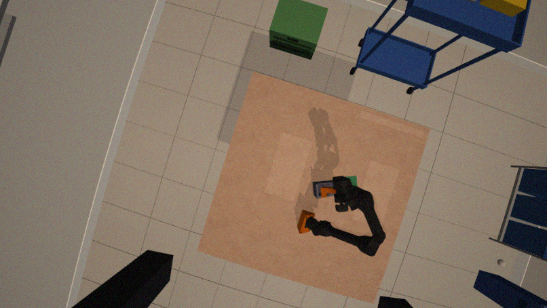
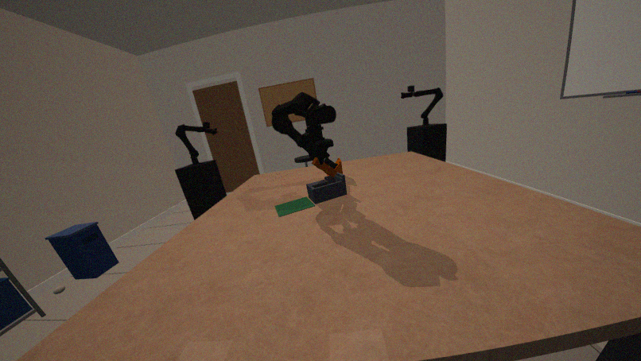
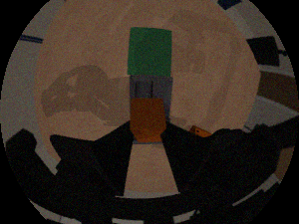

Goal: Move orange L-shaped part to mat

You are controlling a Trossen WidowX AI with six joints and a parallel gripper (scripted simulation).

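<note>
The green mat lies 2 cm ahead of my gripper tip, 14 cm to the right of it and 17 cm below it. Also, from my gripper tip: orange L-shaped part: 2 cm behind, 2 cm to the left, 3 cm below.
</note>
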